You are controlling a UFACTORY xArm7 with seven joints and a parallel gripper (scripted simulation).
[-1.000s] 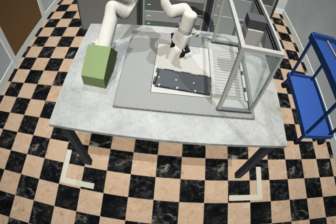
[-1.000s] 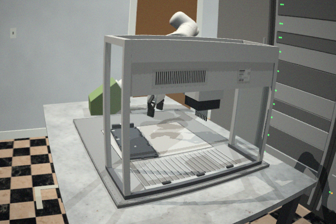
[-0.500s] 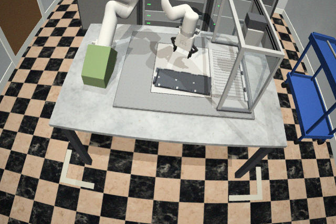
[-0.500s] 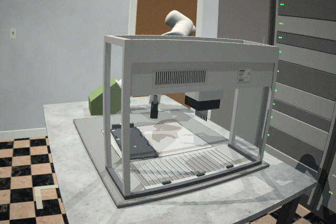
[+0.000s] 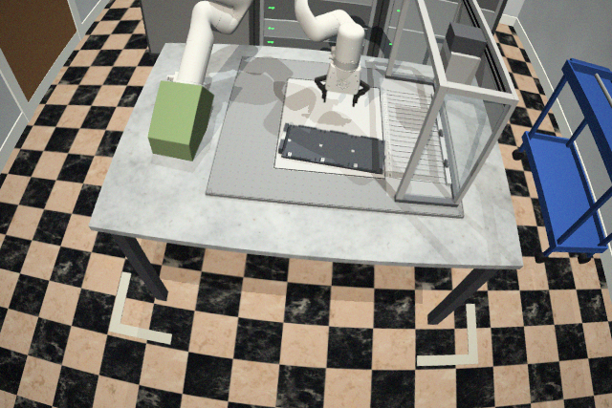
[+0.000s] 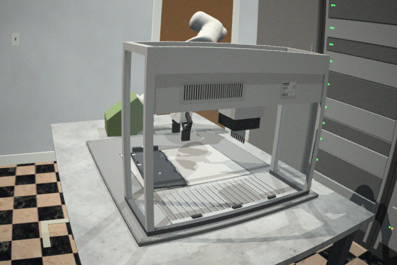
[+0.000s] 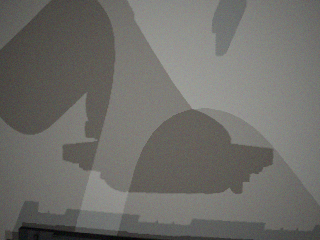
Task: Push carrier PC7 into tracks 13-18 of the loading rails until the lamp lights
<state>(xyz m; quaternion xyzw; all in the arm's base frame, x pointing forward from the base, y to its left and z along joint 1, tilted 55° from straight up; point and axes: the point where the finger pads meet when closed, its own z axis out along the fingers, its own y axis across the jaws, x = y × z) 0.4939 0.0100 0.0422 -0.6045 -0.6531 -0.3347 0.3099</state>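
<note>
Now: the carrier PC7 110 mm below my hand, 100 mm to the right of it and 10 mm ahead of it.
</note>
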